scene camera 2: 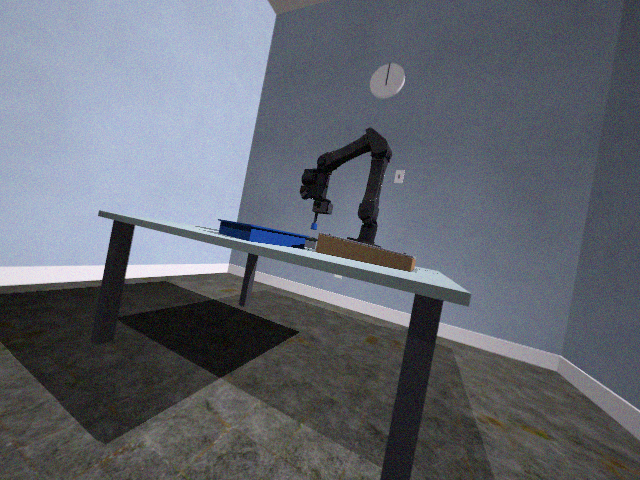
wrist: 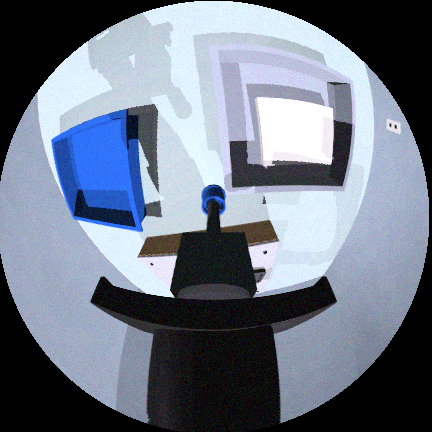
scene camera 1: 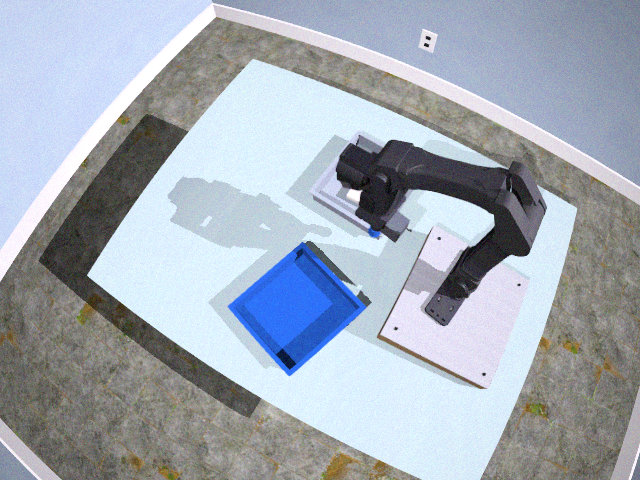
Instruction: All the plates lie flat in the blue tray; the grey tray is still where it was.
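Pixels of known places: hand at its tool point: [scene camera 2: 313, 229] [wrist: 213, 194] [scene camera 1: 374, 231]; arm's base at its link origin: [scene camera 2: 364, 244] [scene camera 1: 455, 287].
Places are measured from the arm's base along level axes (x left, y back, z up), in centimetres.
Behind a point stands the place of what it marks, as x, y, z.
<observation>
My gripper, a small blue suction cup [scene camera 1: 374, 232] [scene camera 2: 313, 226] [wrist: 213, 197] @(2.4, -24.5, 2.7) on a thin black stem, is open and carries no plate. It hangs above the table level, beside the grey tray's near corner in the wrist view. A white square plate [scene camera 1: 353, 195] @(-4.9, -36.0, -3.4) [wrist: 295, 130] @(-10.5, -33.2, -3.4) lies inside the grey tray [scene camera 1: 336, 211] @(1.2, -36.9, -4.5) [wrist: 220, 110] @(1.4, -34.6, -0.9); whether more plates lie under it I cannot tell. The arm covers much of that tray in scene camera 1. The blue tray [scene camera 1: 286, 304] @(28.4, -31.0, -5.7) [scene camera 2: 273, 237] @(32.4, -17.7, -3.6) [wrist: 100, 165] @(26.7, -28.9, -5.6) shows no plate inside; it stands apart from the grey tray.
The arm's white-topped base board [scene camera 1: 460, 341] @(10.2, 8.8, -0.4) [scene camera 2: 361, 251] @(18.0, 7.2, -2.8) [wrist: 160, 265] @(15.4, -5.5, 0.7) stands on the pale table [scene camera 1: 206, 139] @(6.3, -84.1, -5.9) [scene camera 2: 170, 229] @(54.0, -39.3, -6.9), to the right of the blue tray in scene camera 1. The raised walls of both trays stand near the suction cup.
</observation>
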